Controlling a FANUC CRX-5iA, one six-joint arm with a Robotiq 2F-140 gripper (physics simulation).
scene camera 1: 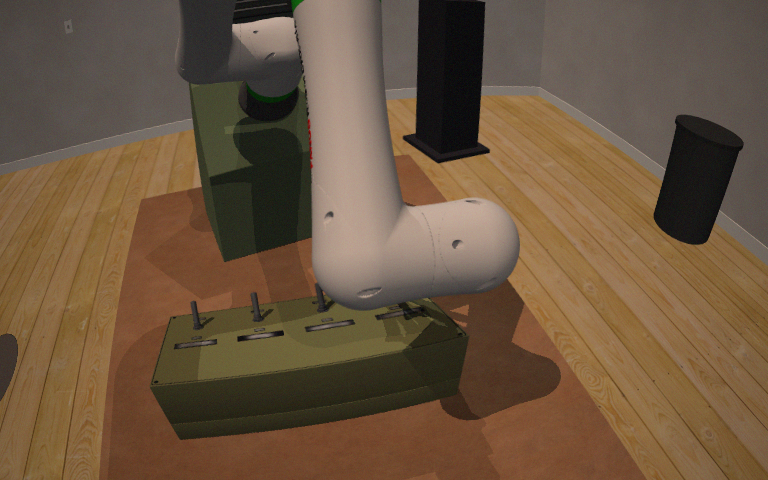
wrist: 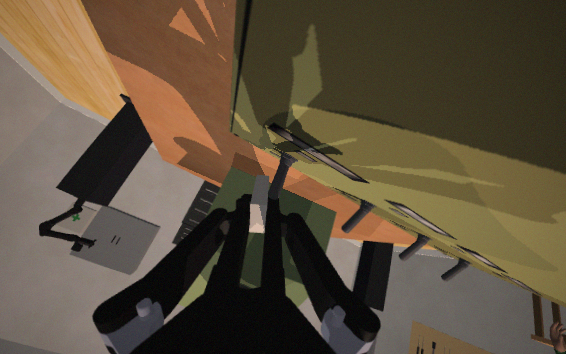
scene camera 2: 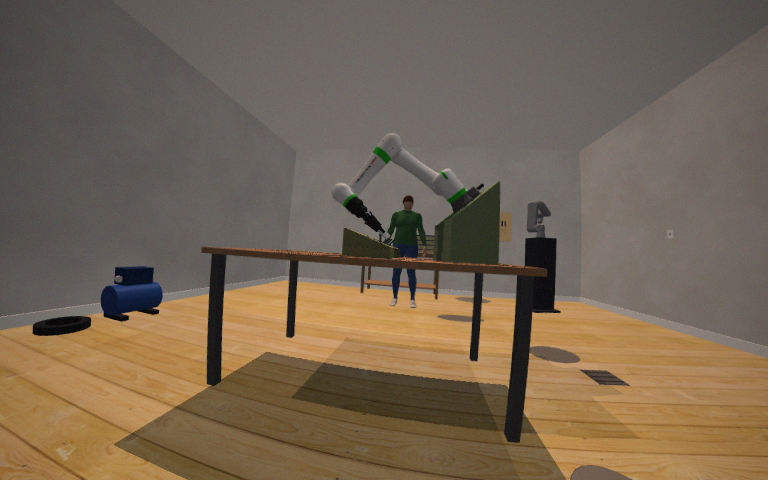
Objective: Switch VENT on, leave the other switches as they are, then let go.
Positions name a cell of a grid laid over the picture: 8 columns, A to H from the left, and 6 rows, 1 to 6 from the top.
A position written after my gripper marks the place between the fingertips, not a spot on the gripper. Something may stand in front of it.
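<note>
Through the wrist view I see my gripper (wrist: D4), and a switch box (wrist: G3) is there as well.
</note>
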